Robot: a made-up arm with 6 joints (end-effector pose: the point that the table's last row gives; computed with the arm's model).
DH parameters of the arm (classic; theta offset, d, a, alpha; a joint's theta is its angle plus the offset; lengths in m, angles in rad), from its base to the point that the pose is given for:
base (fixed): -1.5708 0.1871 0 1.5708
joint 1: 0 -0.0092 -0.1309 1.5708
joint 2: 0 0.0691 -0.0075 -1.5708
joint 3: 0 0.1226 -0.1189 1.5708
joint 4: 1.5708 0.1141 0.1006 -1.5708
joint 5: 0 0.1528 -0.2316 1.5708
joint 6: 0.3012 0 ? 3.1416
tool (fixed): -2.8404 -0.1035 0 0
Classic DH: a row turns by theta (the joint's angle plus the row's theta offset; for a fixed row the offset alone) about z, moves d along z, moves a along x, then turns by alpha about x.
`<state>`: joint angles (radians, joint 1 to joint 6).
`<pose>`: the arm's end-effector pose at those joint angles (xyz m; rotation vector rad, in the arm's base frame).
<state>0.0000 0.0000 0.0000 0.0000 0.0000 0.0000</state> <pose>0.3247 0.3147 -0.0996 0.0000 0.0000 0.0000</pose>
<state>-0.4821 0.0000 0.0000 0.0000 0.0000 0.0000</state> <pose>0.3247 0.4117 0.0790 0.4821 0.0000 0.0000</pose>
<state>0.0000 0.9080 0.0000 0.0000 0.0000 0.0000</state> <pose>0.3482 -0.0047 -0.0996 0.0000 0.0000 -0.9080</pose>
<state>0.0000 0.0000 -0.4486 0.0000 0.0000 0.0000</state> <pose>0.3247 0.3916 -0.0016 0.4486 0.0000 0.0000</pose>
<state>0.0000 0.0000 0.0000 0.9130 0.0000 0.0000</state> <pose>0.1999 -0.0543 -0.0996 0.0000 0.0000 -0.9130</pose>
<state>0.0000 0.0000 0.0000 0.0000 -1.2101 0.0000</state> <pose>0.0730 0.3147 0.4714 0.0000 -1.2101 0.0000</pose>
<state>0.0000 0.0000 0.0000 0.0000 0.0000 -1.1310</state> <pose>0.2347 0.6474 -0.0996 0.0000 0.0000 1.1310</pose>
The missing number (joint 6, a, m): -0.3216
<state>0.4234 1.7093 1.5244 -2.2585 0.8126 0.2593</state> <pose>-0.4867 0.2355 -0.3104 -0.0638 2.2529 0.1210</pose>
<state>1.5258 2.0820 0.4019 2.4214 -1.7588 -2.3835</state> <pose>-0.2354 -0.0085 0.1166 0.0196 0.6769 -2.6089</pose>
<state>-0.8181 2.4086 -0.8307 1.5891 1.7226 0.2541</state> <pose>0.5890 -0.0838 -0.1625 -1.8725 0.3837 0.8057</pose>
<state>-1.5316 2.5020 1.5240 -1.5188 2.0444 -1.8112</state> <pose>0.3268 -0.0518 0.9186 -1.2160 -0.4581 -0.1039</pose>
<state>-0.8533 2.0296 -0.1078 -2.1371 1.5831 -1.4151</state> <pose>-0.0296 0.8198 0.2380 1.5327 0.7787 1.7644</pose>
